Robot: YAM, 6 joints.
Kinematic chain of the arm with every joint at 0, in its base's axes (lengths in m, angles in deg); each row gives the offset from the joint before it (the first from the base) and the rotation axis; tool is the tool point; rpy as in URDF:
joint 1: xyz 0 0 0.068 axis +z
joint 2: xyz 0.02 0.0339 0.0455 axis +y
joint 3: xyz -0.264 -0.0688 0 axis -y
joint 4: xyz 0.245 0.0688 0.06 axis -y
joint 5: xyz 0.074 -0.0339 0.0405 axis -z
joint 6: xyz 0.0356 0 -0.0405 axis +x
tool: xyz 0 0 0 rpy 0 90 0
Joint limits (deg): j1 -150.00..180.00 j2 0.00..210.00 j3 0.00..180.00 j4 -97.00..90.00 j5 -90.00..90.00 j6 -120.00..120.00
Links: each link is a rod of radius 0.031 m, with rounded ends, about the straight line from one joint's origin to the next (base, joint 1, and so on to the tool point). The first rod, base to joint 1, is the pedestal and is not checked.
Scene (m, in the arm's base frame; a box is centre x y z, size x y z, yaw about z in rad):
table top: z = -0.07
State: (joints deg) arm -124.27 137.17 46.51 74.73 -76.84 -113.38
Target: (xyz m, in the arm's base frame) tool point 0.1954 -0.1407 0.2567
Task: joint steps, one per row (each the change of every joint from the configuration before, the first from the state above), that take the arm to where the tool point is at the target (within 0.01 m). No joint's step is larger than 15 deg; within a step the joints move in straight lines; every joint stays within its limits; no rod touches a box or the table.
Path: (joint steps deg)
1: 13.34 -9.19 -3.10 2.55 -1.33 0.00
2: 13.34 -9.18 -3.11 2.54 -1.34 0.00
3: 13.34 -9.19 -3.10 2.54 -1.33 0.00
4: 13.34 -9.19 -3.10 2.55 -1.34 0.00
5: 13.35 -9.18 -3.10 2.55 -1.33 0.00
6: 13.34 -9.19 -3.11 2.54 -1.34 0.00

